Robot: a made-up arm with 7 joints. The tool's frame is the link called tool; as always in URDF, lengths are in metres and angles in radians. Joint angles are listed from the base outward.
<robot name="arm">
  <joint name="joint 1" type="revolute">
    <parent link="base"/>
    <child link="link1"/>
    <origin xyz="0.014 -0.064 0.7"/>
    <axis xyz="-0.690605 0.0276 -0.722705"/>
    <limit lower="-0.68" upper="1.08"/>
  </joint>
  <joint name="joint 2" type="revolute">
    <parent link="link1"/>
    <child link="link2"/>
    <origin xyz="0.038 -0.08 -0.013"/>
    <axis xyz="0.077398 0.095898 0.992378"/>
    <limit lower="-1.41" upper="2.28"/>
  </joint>
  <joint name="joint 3" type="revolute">
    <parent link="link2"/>
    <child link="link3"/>
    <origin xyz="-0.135 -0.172 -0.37"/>
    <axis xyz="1 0 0"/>
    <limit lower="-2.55" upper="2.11"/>
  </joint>
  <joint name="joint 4" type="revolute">
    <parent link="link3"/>
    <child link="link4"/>
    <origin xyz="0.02 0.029 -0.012"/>
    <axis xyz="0 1 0"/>
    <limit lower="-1" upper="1.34"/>
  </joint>
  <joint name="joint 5" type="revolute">
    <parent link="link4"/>
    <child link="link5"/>
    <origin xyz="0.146 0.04 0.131"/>
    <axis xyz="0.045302 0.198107 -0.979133"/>
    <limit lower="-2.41" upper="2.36"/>
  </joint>
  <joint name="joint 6" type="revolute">
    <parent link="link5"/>
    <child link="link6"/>
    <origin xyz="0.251 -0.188 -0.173"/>
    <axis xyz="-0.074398 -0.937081 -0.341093"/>
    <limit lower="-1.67" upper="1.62"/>
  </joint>
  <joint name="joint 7" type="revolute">
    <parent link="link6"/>
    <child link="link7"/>
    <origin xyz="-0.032 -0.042 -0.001"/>
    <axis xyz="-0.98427 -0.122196 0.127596"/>
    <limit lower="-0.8" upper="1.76"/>
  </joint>
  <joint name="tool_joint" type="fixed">
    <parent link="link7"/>
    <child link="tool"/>
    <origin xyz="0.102 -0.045 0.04" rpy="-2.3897 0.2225 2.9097"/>
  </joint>
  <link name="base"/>
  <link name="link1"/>
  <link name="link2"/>
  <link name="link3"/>
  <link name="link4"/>
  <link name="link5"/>
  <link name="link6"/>
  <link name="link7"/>
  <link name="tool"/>
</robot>
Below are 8 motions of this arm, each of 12 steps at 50 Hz.
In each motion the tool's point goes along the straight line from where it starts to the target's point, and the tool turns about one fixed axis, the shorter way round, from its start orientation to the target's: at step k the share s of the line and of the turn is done. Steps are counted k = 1, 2, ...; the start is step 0. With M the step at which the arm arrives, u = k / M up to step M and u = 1 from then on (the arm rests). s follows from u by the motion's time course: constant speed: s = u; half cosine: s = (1 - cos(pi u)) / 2; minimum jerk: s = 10 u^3 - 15 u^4 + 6 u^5.
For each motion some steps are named. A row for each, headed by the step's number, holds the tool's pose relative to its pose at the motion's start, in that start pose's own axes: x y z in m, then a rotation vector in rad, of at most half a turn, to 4 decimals.
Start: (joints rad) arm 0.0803 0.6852 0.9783 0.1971 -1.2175 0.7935 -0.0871
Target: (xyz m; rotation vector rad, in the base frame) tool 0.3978 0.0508 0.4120 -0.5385 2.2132 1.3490
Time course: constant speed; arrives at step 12
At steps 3, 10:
3: 0.0079 -0.0076 0.0050 0.0001 0.0384 -0.0267
10: 0.0264 -0.0255 0.0168 0.0002 0.1282 -0.0892

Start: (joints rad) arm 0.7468 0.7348 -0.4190 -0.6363 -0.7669 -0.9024 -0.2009
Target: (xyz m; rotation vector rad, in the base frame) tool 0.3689 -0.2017 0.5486 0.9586 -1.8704 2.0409
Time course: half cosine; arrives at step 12
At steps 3, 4, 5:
3: 0.0076 -0.0015 0.0160 -0.0448 0.0275 0.0092
4: 0.0130 -0.0026 0.0273 -0.0766 0.0470 0.0156
5: 0.0193 -0.0039 0.0404 -0.1135 0.0696 0.0232

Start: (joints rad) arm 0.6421 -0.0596 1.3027 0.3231 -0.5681 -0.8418 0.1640
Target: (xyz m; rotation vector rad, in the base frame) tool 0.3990 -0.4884 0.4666 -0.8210 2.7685 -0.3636
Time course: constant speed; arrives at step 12
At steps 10, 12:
10: -0.0181 -0.0260 -0.0408 0.0661 -0.0684 -0.0808
12: -0.0217 -0.0312 -0.0489 0.0793 -0.0821 -0.0970

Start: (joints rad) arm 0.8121 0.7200 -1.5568 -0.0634 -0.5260 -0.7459 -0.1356
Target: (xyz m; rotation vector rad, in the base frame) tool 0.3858 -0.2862 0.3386 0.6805 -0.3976 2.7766
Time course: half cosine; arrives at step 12
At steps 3, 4, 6, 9, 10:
3: 0.0128 -0.0191 -0.0090 0.0031 -0.0133 0.0450
4: 0.0218 -0.0326 -0.0153 0.0053 -0.0227 0.0768
6: 0.0436 -0.0652 -0.0307 0.0106 -0.0454 0.1536
9: 0.0744 -0.1113 -0.0524 0.0181 -0.0776 0.2621
10: 0.0813 -0.1216 -0.0573 0.0198 -0.0848 0.2866

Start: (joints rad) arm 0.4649 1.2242 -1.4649 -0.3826 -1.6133 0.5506 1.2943
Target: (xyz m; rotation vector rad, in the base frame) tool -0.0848 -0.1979 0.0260 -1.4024 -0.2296 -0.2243
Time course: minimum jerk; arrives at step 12
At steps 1, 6, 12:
1: 0.0000 -0.0002 -0.0002 -0.0008 0.0011 -0.0003
6: 0.0027 -0.0182 -0.0196 -0.0793 0.1116 -0.0296
12: 0.0055 -0.0364 -0.0391 -0.1586 0.2232 -0.0593

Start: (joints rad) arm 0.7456 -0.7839 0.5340 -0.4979 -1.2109 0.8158 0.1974
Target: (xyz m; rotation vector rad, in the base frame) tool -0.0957 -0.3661 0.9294 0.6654 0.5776 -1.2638
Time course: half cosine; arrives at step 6
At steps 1, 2, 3, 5, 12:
1: -0.0011 -0.0011 -0.0005 0.0018 -0.0020 -0.0009
2: -0.0043 -0.0040 -0.0021 0.0068 -0.0076 -0.0035
3: -0.0085 -0.0081 -0.0041 0.0135 -0.0153 -0.0070
5: -0.0159 -0.0151 -0.0077 0.0252 -0.0285 -0.0131
12: -0.0171 -0.0162 -0.0082 0.0270 -0.0306 -0.0140

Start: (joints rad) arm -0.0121 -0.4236 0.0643 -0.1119 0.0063 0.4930 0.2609
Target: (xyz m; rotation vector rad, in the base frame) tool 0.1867 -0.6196 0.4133 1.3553 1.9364 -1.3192
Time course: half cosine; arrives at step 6
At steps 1, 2, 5, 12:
1: -0.0012 -0.0007 -0.0004 -0.0009 -0.0010 -0.0015
2: -0.0043 -0.0027 -0.0016 -0.0033 -0.0035 -0.0058
5: -0.0160 -0.0099 -0.0060 -0.0123 -0.0132 -0.0215
12: -0.0172 -0.0106 -0.0064 -0.0132 -0.0142 -0.0231

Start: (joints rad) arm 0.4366 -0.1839 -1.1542 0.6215 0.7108 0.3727 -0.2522
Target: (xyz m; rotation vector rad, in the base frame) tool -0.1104 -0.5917 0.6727 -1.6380 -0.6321 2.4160
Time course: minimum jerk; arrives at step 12
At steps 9, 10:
9: 0.0112 0.0536 -0.0692 -0.1089 -0.0288 -0.1057
10: 0.0120 0.0577 -0.0744 -0.1172 -0.0309 -0.1137

